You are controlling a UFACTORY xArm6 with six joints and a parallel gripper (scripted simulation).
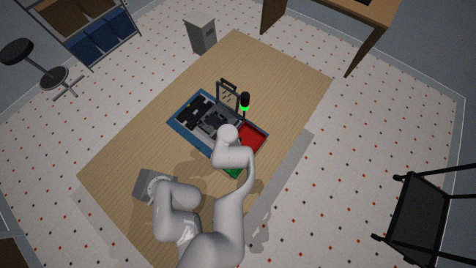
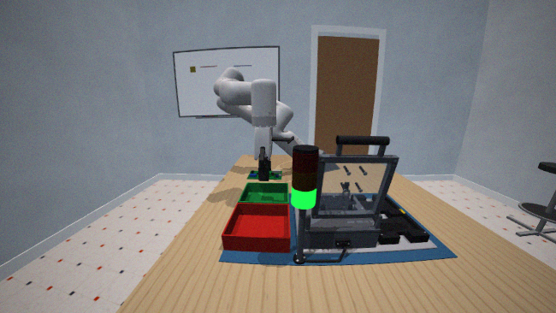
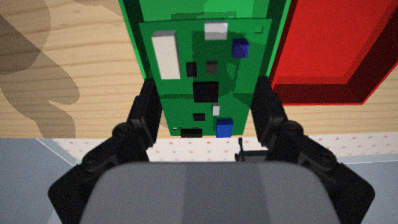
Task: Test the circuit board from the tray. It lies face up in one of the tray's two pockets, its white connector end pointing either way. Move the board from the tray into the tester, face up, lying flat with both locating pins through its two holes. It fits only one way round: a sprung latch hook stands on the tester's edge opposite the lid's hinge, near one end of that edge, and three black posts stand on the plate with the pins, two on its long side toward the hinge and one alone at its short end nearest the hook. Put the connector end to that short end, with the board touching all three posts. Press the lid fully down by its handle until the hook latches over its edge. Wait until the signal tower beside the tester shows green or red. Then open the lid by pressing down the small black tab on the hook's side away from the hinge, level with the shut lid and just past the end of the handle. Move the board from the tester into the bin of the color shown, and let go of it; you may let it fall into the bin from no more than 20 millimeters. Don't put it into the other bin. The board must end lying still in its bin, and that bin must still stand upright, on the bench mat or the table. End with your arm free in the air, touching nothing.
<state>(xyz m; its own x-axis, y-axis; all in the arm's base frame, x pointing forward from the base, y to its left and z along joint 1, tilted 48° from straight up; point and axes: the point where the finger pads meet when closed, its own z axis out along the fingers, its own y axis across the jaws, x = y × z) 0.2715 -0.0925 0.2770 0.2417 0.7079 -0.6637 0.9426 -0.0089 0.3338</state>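
Now: hand 10 cm above the green bin. The rest, counted from my hand: red bin: 14 cm ahead, 4 cm to the right, 10 cm below; green circuit board: 1 cm below; plate: 16 cm ahead, 17 cm to the left, 5 cm below.
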